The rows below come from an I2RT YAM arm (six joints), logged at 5 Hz.
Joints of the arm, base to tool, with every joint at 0 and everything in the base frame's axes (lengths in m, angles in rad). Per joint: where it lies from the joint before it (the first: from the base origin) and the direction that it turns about. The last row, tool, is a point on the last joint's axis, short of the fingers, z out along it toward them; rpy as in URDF.
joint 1: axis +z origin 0 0 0.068
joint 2: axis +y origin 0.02 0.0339 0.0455
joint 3: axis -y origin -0.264 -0.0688 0
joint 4: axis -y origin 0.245 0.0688 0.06
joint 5: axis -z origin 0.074 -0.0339 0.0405
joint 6: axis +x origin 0.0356 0 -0.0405
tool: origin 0 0 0 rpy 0 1.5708 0
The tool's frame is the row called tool.
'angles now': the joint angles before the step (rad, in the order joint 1, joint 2, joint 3, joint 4, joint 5, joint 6). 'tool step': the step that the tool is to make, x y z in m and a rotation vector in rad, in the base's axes. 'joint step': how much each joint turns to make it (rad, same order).
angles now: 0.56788 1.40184 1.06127 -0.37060 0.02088 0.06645
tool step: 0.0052 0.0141 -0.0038 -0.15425 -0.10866 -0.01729
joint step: 0.04708 0.04695 0.01790 0.04425 0.17118 -0.10277
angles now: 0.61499 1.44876 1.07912 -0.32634 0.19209 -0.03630
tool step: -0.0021 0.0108 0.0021 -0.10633 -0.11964 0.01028
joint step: 0.04378 0.00667 -0.00882 0.07515 0.12317 -0.10583
